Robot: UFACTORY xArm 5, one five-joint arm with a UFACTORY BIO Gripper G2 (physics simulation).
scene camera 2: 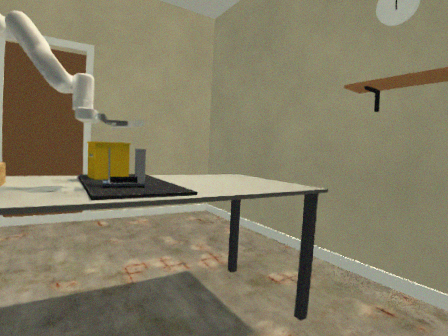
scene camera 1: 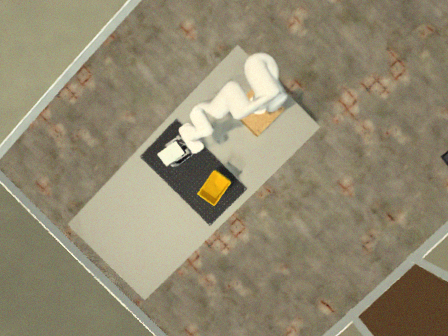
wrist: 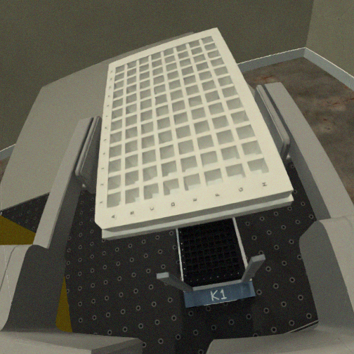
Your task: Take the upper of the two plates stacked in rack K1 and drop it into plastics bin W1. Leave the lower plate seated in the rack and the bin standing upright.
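Frame: origin at the arm's base, x down, y left, z ahead, level; millimetres.
Seen in the pictures: end effector, tool point: (scene camera 2: pixel 122 124) (scene camera 1: pixel 174 151).
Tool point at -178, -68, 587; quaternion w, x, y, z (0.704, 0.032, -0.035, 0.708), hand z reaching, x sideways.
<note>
Pixels of each thing's top centre, then the offset from my tool point to it, as dx, dy, dz. Level surfaces: height alone.
- upper plate, middle of its top: (scene camera 2: pixel 127 119) (scene camera 1: pixel 170 153) -21, +0, +21
- rack K1, middle of its top: (scene camera 2: pixel 124 148) +96, +0, +11
- lower plate, middle of its top: (scene camera 2: pixel 126 177) (scene camera 1: pixel 180 154) +217, +0, +22
- Yellow bin W1, middle of its top: (scene camera 2: pixel 108 142) (scene camera 1: pixel 214 188) +71, +312, -38
- black perforated mat, its level: dx +251
- pale table, its level: dx +264
My gripper (scene camera 1: pixel 175 152) (scene camera 2: pixel 121 123) (wrist: pixel 182 135) is shut on the upper plate (scene camera 1: pixel 170 153) (scene camera 2: pixel 136 123) (wrist: pixel 180 120), a white plate with a grid of square wells, gripped by its two long sides. It hangs roughly level, well above rack K1 (scene camera 2: pixel 140 165) (wrist: pixel 219 296), which has a blue labelled front and grey uprights. The lower plate (scene camera 2: pixel 122 179) (wrist: pixel 212 255), black with a grid of wells, lies in the rack; the held plate hides its far end in the wrist view. Yellow bin W1 (scene camera 1: pixel 216 185) (scene camera 2: pixel 117 159) (wrist: pixel 14 234) stands upright; its label is not readable.
The rack and bin stand on a black perforated mat (scene camera 1: pixel 187 175) (scene camera 2: pixel 170 190) (wrist: pixel 125 280) on the pale table (scene camera 1: pixel 125 215) (scene camera 2: pixel 260 184). The arm's wooden base board (scene camera 1: pixel 258 125) is at the table's other end. A wall shelf (scene camera 2: pixel 400 80) is far right in scene camera 2.
</note>
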